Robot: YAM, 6 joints.
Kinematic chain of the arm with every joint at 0, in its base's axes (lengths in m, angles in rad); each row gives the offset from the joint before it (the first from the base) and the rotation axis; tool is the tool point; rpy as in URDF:
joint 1: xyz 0 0 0.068 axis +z
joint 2: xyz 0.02 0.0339 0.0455 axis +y
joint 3: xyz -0.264 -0.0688 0 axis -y
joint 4: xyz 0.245 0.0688 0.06 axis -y
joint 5: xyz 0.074 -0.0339 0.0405 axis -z
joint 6: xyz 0.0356 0 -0.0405 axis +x
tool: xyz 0 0 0 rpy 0 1.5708 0
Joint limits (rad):
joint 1: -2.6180..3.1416
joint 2: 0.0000..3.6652
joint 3: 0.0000..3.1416
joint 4: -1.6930..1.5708
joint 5: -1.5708..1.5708
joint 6: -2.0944..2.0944
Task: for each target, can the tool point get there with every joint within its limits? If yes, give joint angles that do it. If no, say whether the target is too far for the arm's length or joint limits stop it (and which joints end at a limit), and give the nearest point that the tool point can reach.
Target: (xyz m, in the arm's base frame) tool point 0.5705 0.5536 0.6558
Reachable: no: too far | nearest point 0.3823 0.3710 0.4723 | short by 0.320 m
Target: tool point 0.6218 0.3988 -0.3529
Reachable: no: too far | nearest point 0.4609 0.2956 -0.2224 | short by 0.231 m
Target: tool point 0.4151 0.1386 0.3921
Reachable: yes | joints 0.3921 1.8965 1.5899 0.8193 1.0331 -0.4559
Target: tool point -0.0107 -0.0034 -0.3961
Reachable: no: joint limits stop it (at a limit: joint 1, joint 2) | nearest point -0.0488 -0.0273 -0.3247 | short by 0.084 m
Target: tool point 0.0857 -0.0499 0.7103
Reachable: yes | joints 2.6182 1.2127 2.4564 0.7858 -0.0101 -0.6927
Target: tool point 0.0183 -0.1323 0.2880
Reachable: yes | joints -1.6761 0.8932 0.8665 -1.2174 -1.1245 -1.2620
